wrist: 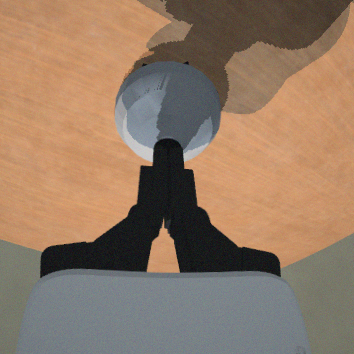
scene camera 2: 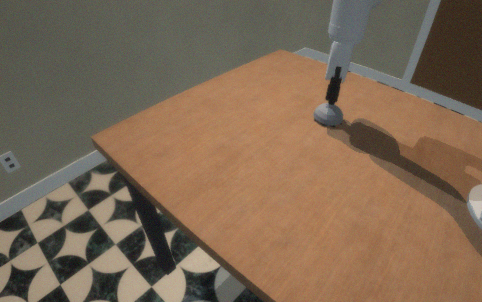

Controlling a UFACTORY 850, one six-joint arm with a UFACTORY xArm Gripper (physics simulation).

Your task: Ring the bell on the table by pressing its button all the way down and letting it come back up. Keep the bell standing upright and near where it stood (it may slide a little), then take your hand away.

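A grey domed bell point(scene camera 2: 327, 114) point(wrist: 167, 105) stands upright on the wooden table point(scene camera 2: 215, 150) point(wrist: 60, 150). Its small black button point(wrist: 168, 143) shows in the wrist view right at the fingertips, mostly hidden behind them. My gripper point(scene camera 2: 332, 101) point(wrist: 164, 162) is shut with nothing between its fingers. It points down with its tips at the top of the bell, over the button. In the scene view the tips and the button merge into one dark shape close above the dome, so how far the button is pressed is hard to tell.
A white rounded object point(scene camera 2: 477, 202) shows in part at the right edge of the scene view. Shadows of the arm and bell fall on the table to the right of the bell. A wall point(scene camera 2: 150, 50) stands behind the table.
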